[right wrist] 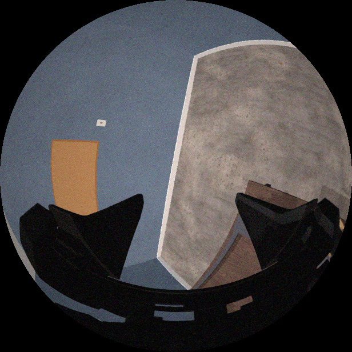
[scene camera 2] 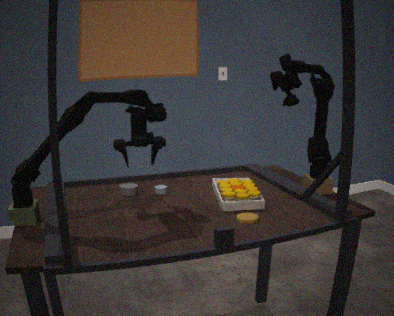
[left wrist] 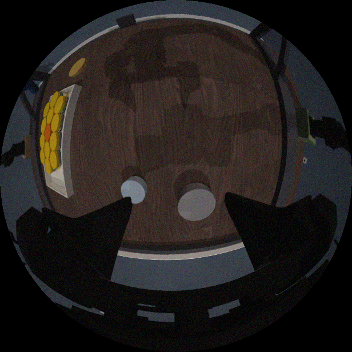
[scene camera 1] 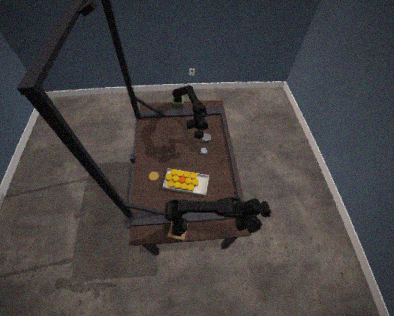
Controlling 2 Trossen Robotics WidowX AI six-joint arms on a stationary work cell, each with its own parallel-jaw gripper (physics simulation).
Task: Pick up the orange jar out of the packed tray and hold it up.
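Places are measured from the left arm's base along level axes (x left, y down, z back), in centimetres.
Pixels of known places: left gripper, between the fingertips: (scene camera 2: pixel 140 166); right gripper, between the fingertips: (scene camera 2: pixel 279 98) (scene camera 1: pixel 262 220); left arm's base, origin of its link: (scene camera 2: pixel 23 204) (scene camera 1: pixel 178 99); right arm's base, origin of its link: (scene camera 1: pixel 178 229).
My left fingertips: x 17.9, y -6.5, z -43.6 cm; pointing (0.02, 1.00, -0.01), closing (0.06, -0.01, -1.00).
Note:
For each thing: its top centre in the pictures, then the offset to it from my left fingertips.
- orange jar, centre of its top: (scene camera 2: pixel 238 186) (scene camera 1: pixel 182 179) dx -10.8, dy +7.4, dz -34.1 cm
- grey round piece, centre of its top: (scene camera 2: pixel 128 185) (scene camera 1: pixel 206 137) dx +6.9, dy +9.2, dz +4.3 cm
- flat amber disc, centre of its top: (scene camera 2: pixel 247 216) (scene camera 1: pixel 153 175) dx -31.3, dy +11.0, dz -30.1 cm
The orange jar (scene camera 1: pixel 182 179) (scene camera 2: pixel 238 187) (left wrist: pixel 48 132) stands among several yellow-lidded jars (scene camera 1: pixel 176 172) (scene camera 2: pixel 241 193) (left wrist: pixel 56 122) in the white tray (scene camera 1: pixel 201 186) (scene camera 2: pixel 245 205) (left wrist: pixel 72 145). Its orange top shows; its sides are hidden by the packed jars. One end of the tray has no jars. My left gripper (scene camera 1: pixel 198 134) (scene camera 2: pixel 140 165) (left wrist: pixel 178 200) is open and empty, pointing down above the table, well to the left of the tray in scene camera 2. My right gripper (scene camera 2: pixel 281 94) (right wrist: pixel 191 198) is open and empty, raised high, facing the wall and floor. The orange jar does not show in the right wrist view.
A grey round piece (scene camera 1: pixel 207 137) (scene camera 2: pixel 128 189) (left wrist: pixel 197 204) and a smaller pale blue one (scene camera 1: pixel 203 150) (scene camera 2: pixel 160 190) (left wrist: pixel 134 190) stand near the left gripper. A flat amber disc (scene camera 1: pixel 153 176) (scene camera 2: pixel 247 217) (left wrist: pixel 77 67) lies beside the tray. Dark frame posts (scene camera 2: pixel 347 100) rise at the table's edge.

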